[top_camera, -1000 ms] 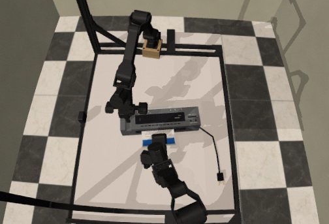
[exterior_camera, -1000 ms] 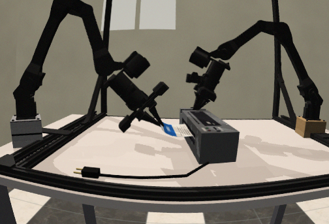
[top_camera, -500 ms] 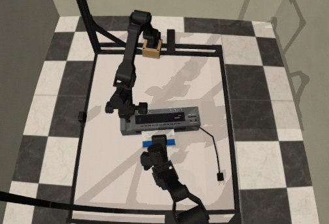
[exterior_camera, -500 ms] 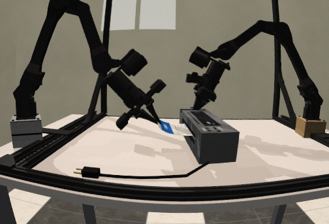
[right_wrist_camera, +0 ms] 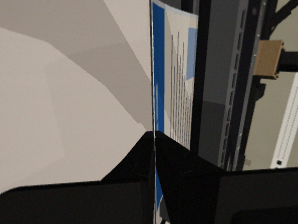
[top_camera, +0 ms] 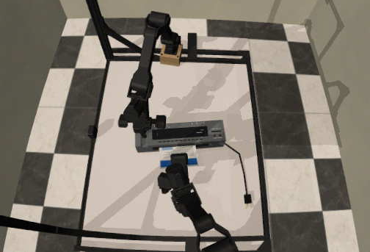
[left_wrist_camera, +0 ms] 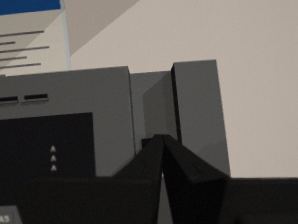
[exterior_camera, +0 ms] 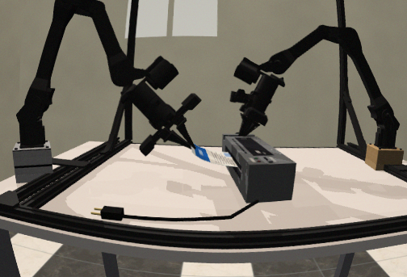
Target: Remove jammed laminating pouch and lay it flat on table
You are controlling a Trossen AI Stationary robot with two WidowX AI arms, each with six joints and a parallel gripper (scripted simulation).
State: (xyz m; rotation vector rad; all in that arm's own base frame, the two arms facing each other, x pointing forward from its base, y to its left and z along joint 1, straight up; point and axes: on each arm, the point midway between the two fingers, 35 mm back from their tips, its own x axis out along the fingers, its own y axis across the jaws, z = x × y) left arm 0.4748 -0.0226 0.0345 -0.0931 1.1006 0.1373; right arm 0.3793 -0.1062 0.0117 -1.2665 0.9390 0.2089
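My left gripper is now 4 cm above the release key and 1 cm to the left of it. Also, from my left hand: plug: 38 cm ahead, 34 cm to the right, 9 cm below.
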